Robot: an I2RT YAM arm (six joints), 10 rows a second.
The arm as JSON. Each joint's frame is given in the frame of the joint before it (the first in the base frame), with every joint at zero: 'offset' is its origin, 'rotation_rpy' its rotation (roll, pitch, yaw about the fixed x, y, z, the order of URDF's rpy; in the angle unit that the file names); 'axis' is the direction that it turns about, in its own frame. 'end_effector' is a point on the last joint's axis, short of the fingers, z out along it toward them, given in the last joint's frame.
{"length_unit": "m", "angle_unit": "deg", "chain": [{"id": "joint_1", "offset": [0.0, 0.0, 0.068], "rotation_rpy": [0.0, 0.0, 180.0], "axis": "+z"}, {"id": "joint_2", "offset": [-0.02, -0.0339, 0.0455], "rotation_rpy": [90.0, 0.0, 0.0], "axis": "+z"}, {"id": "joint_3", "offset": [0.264, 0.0, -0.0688], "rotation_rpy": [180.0, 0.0, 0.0], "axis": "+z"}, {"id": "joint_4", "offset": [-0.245, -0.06, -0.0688], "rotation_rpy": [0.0, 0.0, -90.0], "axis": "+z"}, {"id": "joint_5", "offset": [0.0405, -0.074, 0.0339], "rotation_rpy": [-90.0, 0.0, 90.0], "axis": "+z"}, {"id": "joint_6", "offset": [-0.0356, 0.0, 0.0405], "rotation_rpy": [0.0, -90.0, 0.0], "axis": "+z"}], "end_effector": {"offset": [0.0, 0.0, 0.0], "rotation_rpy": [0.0, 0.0, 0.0]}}
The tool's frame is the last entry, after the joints.
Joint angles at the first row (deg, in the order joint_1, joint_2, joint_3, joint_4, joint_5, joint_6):
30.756, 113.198, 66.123, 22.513, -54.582, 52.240
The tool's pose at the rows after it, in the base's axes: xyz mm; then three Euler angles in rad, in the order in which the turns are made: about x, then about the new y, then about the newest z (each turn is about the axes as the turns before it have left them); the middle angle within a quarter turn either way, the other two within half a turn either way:
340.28, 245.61, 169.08, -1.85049, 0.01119, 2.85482
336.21, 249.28, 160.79, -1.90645, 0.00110, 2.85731
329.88, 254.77, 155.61, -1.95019, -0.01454, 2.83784
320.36, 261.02, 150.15, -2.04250, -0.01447, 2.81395
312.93, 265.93, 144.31, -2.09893, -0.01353, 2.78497
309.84, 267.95, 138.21, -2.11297, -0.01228, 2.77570
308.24, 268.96, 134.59, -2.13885, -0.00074, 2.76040
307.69, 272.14, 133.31, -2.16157, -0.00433, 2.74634
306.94, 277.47, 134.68, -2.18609, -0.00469, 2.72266
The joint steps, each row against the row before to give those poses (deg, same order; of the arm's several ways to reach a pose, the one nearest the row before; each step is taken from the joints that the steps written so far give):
1.124, 0.509, -0.291, -2.733, 0.467, -2.244
0.802, 0.548, 0.519, -4.693, 1.543, -3.424
1.181, 0.191, 0.264, -3.485, 1.371, -3.369
1.688, -0.188, 0.598, -6.472, 4.055, -4.903
1.333, 0.167, -0.123, -2.587, 2.805, -3.036
0.543, 0.522, -0.634, 0.660, 0.896, -0.588
0.354, 0.283, -0.120, -0.513, 1.633, -1.301
0.456, 0.494, 0.912, -1.702, 0.892, -1.401
0.730, 0.369, 1.397, -2.083, 1.288, -1.618

